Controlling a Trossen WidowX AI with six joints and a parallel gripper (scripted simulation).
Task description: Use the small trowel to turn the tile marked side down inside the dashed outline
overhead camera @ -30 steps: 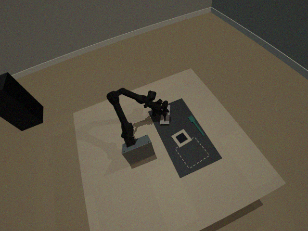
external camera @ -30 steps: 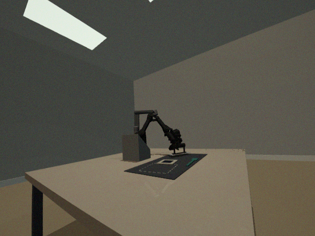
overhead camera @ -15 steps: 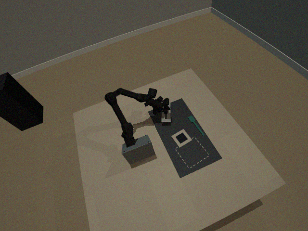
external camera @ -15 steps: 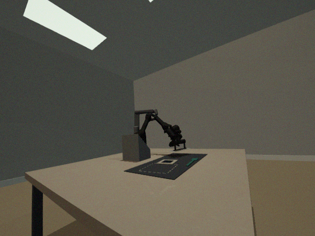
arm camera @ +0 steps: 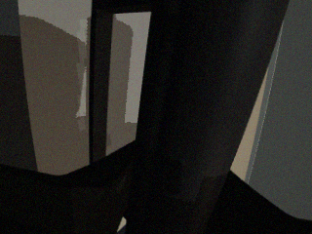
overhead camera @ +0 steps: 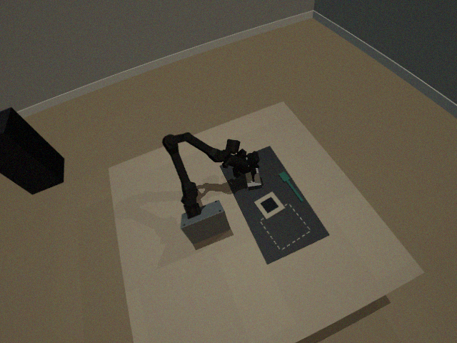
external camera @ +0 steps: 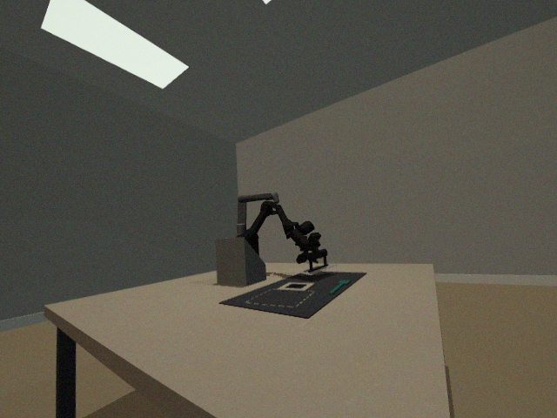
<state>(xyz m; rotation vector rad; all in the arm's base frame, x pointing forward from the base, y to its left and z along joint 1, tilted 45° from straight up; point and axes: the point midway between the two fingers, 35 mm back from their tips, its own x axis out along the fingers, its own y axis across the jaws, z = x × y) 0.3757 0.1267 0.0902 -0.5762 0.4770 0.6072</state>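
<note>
The tile is 200 mm to the right of my gripper tip, 80 mm below it and 20 mm behind it. From my gripper tip the other things lie so: trowel: 140 mm ahead, 120 mm to the right, 80 mm below.
</note>
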